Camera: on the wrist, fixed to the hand. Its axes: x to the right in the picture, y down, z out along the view.
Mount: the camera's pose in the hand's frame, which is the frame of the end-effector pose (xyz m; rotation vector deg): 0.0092 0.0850 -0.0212 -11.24 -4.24 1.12
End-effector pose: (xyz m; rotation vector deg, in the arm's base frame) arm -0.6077 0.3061 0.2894 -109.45 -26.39 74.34
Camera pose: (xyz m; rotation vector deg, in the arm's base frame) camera -0.5949 0.2494 0.2232 -116.66 -36.01 79.21
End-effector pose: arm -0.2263 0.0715 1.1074 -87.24 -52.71 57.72
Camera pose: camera -0.1990 0.0591 1.0246 -95.61 -62.11 58.27
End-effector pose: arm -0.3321 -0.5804 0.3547 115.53 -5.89 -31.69
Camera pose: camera -0.3015 -0.6080 0.4325 103.32 -6.23 -34.49
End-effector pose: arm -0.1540 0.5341 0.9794 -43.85 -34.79 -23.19
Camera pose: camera -0.0931 0.5732 0.9292 -55.94 -36.37 -24.26
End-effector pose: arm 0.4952 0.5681 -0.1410 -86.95 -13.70 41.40
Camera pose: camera 0.4905 0.5471 -0.2264 -96.40 -20.62 45.26
